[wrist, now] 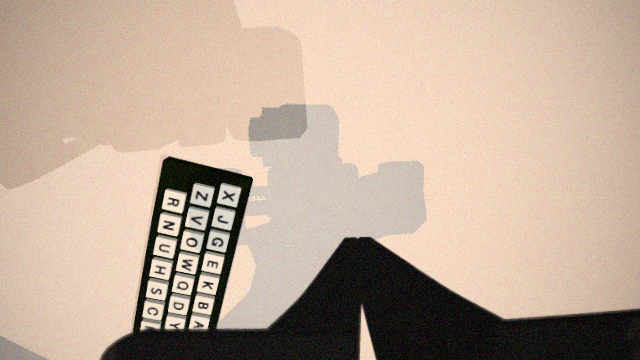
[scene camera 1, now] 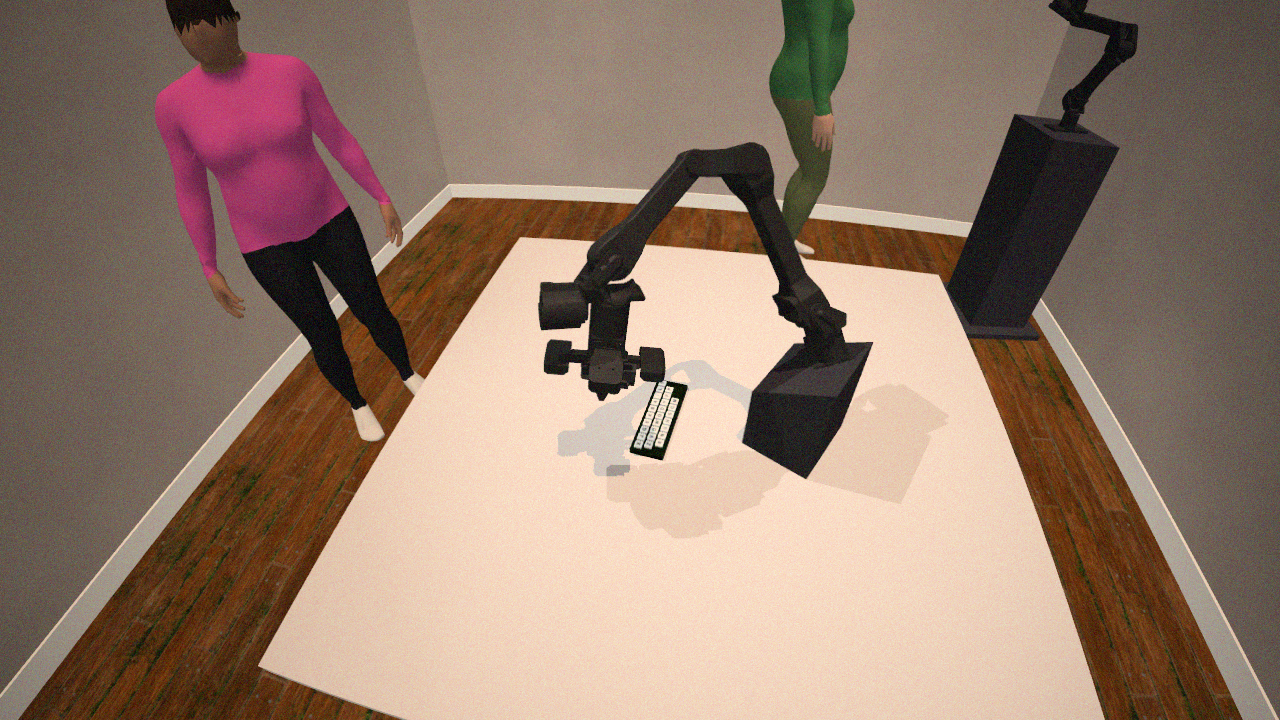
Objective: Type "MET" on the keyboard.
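A black keyboard with white keys (scene camera 1: 658, 420) (wrist: 187, 260) lies flat on the pale surface. In the wrist view its columns of letters run downward; E (wrist: 212, 264) is readable, and the lower end is hidden behind the dark gripper body. M and T do not show legibly there. My gripper (scene camera 1: 602, 395) (wrist: 356, 250) is shut and empty, pointing down. It hangs above the surface, beside the keyboard and apart from it; in the wrist view the fingertips are to the right of the keys.
The arm's dark pedestal (scene camera 1: 792, 420) stands right of the keyboard. A person in pink (scene camera 1: 259, 152) stands at the left, and a person in green (scene camera 1: 810, 80) at the back. A second arm on a tall dark pillar (scene camera 1: 1029, 223) stands at the back right. Shadows fall around the keyboard.
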